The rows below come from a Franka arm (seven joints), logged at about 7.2 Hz.
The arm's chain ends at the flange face. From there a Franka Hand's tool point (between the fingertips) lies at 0.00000 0.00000 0.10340 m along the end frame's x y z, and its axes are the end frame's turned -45 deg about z.
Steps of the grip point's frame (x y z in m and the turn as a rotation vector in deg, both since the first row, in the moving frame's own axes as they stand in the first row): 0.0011 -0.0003 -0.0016 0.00 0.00 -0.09; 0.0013 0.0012 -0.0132 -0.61 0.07 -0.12; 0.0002 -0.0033 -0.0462 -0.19 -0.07 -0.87; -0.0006 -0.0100 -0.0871 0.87 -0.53 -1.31; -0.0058 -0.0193 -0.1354 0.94 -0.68 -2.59
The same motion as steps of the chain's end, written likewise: 0.0006 -0.0010 -0.0016 0.00 0.00 -0.09; 0.0009 -0.0008 -0.0132 -0.38 0.48 -0.12; -0.0023 -0.0028 -0.0462 -0.18 0.08 -0.87; -0.0057 -0.0062 -0.0871 0.24 -0.99 -1.31; -0.0157 -0.0093 -0.1354 0.18 -1.15 -2.59
